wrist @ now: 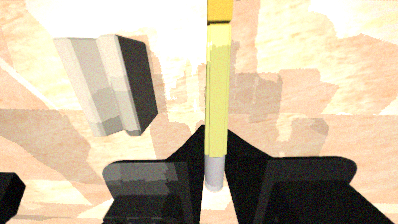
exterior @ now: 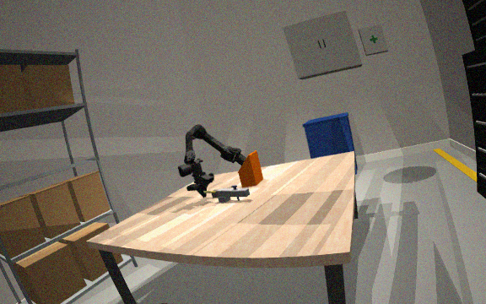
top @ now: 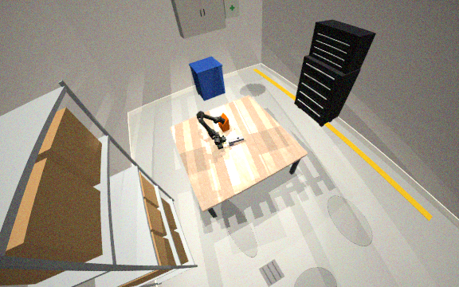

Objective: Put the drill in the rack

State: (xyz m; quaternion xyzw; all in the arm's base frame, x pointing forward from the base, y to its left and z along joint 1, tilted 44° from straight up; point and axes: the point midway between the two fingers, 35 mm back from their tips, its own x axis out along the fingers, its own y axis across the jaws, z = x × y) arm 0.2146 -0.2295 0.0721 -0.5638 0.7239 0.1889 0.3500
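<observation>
Now: the grey grooved block 60 mm to the left of my gripper tip, 60 mm behind it and 10 mm below it. The rest, counted from my gripper tip: dark key 220 mm to the left, 70 mm ahead, 30 mm above; grey sleeve 200 mm to the left, 60 mm ahead, 10 mm above; drill 40 mm to the left, 30 mm above, 10 mm ahead.
</observation>
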